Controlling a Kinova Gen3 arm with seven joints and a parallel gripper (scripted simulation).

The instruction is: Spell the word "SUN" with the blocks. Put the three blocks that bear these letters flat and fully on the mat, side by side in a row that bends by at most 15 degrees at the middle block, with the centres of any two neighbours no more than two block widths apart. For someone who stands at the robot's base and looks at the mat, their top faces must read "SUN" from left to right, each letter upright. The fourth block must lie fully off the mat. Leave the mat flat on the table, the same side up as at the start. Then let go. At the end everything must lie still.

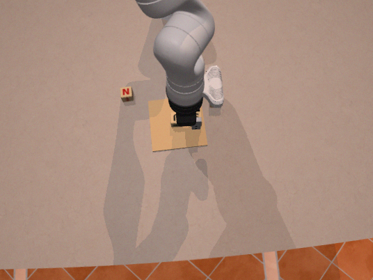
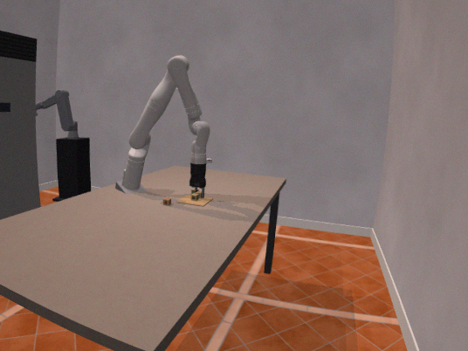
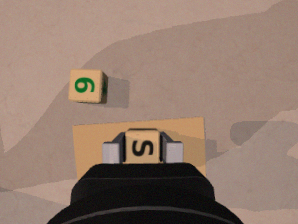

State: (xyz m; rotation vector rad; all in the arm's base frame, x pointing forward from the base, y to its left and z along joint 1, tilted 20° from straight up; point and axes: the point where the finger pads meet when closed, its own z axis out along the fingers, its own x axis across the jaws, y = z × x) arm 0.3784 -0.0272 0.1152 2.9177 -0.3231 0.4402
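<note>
The S block lies right at my hand. Round my hand: mat: 5 cm to the right, 2 cm below, 1 cm behind; U block: 5 cm to the right, 1 cm behind; green 9 block: 7 cm to the left, 4 cm behind, 1 cm below.
</note>
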